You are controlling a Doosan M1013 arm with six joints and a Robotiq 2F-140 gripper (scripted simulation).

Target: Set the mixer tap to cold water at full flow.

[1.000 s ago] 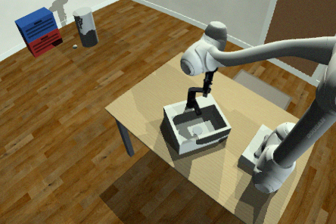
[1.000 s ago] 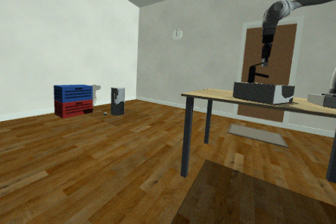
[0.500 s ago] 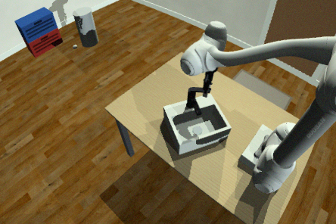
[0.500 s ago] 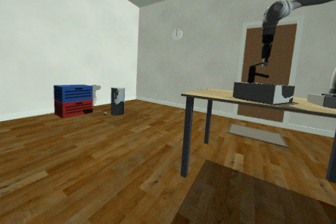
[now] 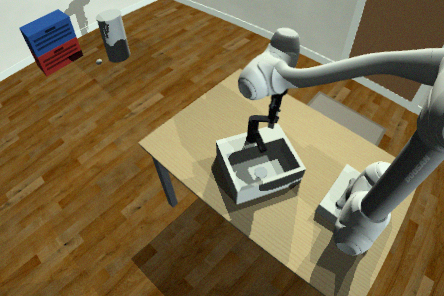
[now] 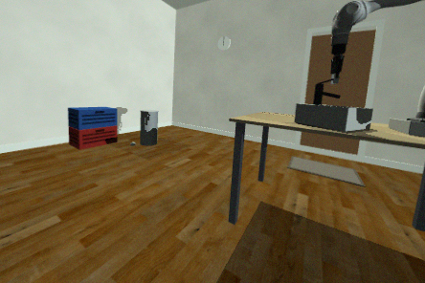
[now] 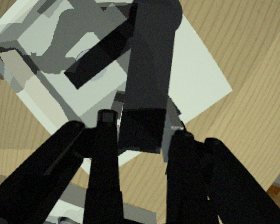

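My gripper is now 30 mm short of the lever, 10 mm to the right of it and 10 mm above it. From my hand the other things lie so: white sink basin: 260 mm below, 80 mm to the left, 20 mm behind.
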